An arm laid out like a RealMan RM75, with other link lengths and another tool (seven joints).
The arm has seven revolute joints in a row. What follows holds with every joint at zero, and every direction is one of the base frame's. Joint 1 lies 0.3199 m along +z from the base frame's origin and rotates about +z. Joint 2 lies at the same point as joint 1 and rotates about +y. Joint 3 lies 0.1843 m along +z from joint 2 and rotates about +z. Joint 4 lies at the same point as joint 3 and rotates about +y. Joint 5 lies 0.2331 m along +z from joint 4 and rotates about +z. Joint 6 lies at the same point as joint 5 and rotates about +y. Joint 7 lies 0.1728 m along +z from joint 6 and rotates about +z. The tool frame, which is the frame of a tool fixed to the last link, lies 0.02 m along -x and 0.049 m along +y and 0.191 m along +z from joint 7; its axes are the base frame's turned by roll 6.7, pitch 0 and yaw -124.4 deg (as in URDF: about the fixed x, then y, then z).
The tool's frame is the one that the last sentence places.
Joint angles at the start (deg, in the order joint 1, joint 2, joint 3, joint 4, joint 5, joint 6, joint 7):
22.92, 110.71, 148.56, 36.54, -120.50, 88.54, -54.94
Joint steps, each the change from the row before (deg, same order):
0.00, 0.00, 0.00, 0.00, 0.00, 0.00, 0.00
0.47, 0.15, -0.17, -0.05, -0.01, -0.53, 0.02
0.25, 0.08, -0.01, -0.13, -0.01, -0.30, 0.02
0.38, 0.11, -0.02, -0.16, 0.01, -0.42, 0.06
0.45, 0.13, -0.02, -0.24, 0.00, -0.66, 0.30
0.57, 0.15, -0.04, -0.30, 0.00, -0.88, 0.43
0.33, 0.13, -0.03, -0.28, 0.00, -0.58, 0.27
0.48, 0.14, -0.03, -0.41, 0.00, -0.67, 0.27
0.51, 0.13, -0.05, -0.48, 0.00, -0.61, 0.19
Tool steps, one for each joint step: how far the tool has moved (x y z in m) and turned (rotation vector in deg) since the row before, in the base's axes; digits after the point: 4 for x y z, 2 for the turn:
0.0000, 0.0000, 0.0000, 0.00, 0.00, 0.00
-0.0017, 0.0030, -0.0015, 0.10, -0.20, 0.23
-0.0008, 0.0016, -0.0008, 0.08, -0.01, 0.03
-0.0014, 0.0025, -0.0009, 0.13, 0.00, 0.06
-0.0009, 0.0037, -0.0010, 0.18, 0.05, -0.24
-0.0008, 0.0049, -0.0012, 0.24, 0.04, -0.35
-0.0004, 0.0027, -0.0014, 0.10, 0.10, -0.31
-0.0012, 0.0032, -0.0018, 0.08, 0.15, -0.27
-0.0017, 0.0027, -0.0023, 0.00, 0.17, -0.17

